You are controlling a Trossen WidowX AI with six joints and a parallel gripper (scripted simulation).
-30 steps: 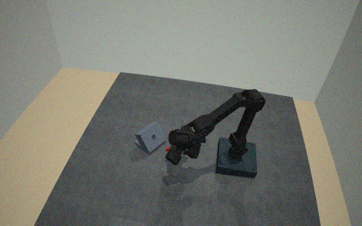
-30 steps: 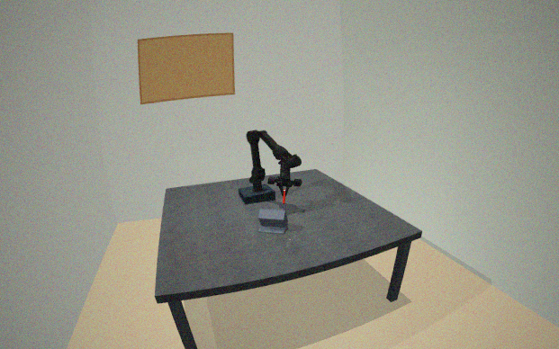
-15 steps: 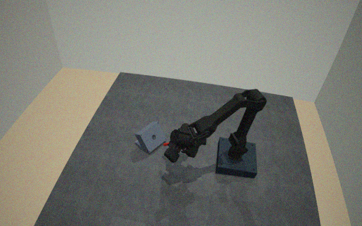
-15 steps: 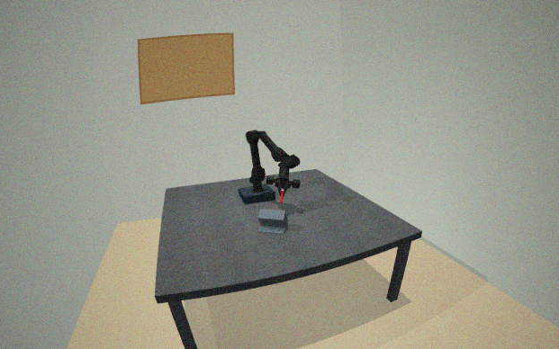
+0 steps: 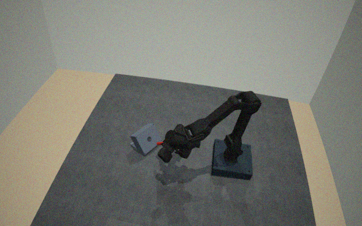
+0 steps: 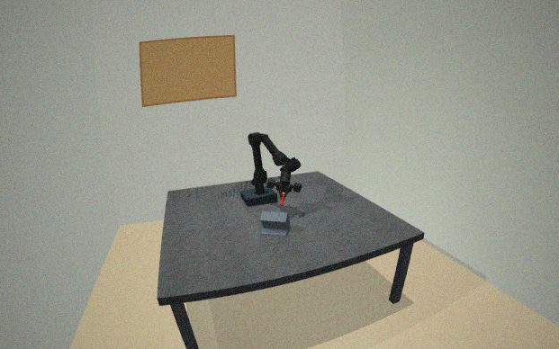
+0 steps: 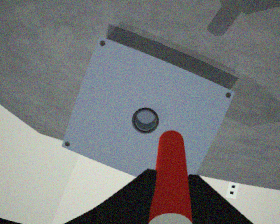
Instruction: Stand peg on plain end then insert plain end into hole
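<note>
My gripper tip is 100 mm short of the sloped panel, 80 mm to the left of it and 80 mm above it. Round my gripper tip: red peg: 10 mm to the left, 10 mm behind, 10 mm above.
</note>
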